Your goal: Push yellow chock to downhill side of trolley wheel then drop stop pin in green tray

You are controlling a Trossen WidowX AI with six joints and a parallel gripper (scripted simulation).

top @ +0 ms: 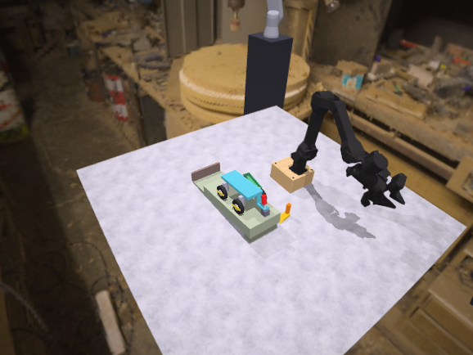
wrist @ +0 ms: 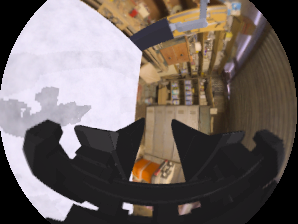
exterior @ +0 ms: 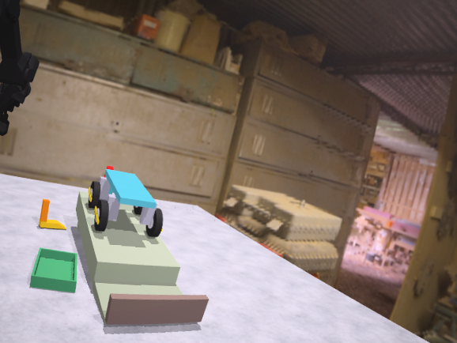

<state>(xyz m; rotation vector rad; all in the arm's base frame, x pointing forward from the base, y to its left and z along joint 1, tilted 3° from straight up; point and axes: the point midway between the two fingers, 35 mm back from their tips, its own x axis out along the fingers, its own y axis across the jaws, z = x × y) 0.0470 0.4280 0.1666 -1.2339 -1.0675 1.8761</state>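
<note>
My gripper tip is now 19 cm short of the yellow chock, 34 cm to the left of it and 20 cm above it. Also, from my gripper tip: pale green ramp (30 cm ahead, 49 cm to the right, 17 cm below); then red-headed stop pin (30 cm ahead, 36 cm to the right, 9 cm below); then blue trolley (31 cm ahead, 48 cm to the right, 10 cm below).
</note>
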